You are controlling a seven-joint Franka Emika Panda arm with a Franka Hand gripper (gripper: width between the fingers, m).
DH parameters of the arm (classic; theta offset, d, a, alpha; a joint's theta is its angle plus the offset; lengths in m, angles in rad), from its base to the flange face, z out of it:
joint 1: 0 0.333 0 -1.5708
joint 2: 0 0 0 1.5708
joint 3: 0 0.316 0.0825 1.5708
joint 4: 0 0 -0.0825 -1.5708
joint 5: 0 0.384 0 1.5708
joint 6: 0 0 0.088 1.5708
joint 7: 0 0.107 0 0
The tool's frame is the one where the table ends.
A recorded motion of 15 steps. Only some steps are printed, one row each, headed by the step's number.
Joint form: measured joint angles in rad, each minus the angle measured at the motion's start. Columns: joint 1, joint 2, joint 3, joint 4, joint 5, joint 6, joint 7.
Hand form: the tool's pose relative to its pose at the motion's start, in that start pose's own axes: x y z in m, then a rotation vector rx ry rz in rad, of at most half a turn. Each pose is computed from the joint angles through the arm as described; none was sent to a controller.
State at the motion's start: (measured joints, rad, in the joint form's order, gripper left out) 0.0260 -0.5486 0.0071 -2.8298 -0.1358 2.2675 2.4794
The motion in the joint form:
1: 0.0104 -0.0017 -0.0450 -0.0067 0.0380 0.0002 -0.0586
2: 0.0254 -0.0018 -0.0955 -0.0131 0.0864 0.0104 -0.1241
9: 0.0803 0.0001 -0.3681 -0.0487 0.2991 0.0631 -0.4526
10: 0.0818 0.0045 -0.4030 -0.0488 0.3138 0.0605 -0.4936
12: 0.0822 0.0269 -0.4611 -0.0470 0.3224 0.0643 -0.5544
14: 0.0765 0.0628 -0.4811 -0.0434 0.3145 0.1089 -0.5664
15: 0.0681 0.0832 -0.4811 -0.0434 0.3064 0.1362 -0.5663
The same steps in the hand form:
1: 0.0074 -0.0046 0.0035 -0.0447 -0.0299 -0.0071
2: 0.0138 -0.0096 0.0068 -0.0894 -0.0760 -0.0137
9: 0.0574 -0.0380 0.0318 -0.2556 -0.3231 -0.0135
10: 0.0646 -0.0422 0.0361 -0.2719 -0.3454 -0.0145
12: 0.0774 -0.0504 0.0470 -0.2917 -0.3658 -0.0138
14: 0.0832 -0.0593 0.0558 -0.2698 -0.3592 0.0064
15: 0.0855 -0.0631 0.0606 -0.2535 -0.3481 0.0167

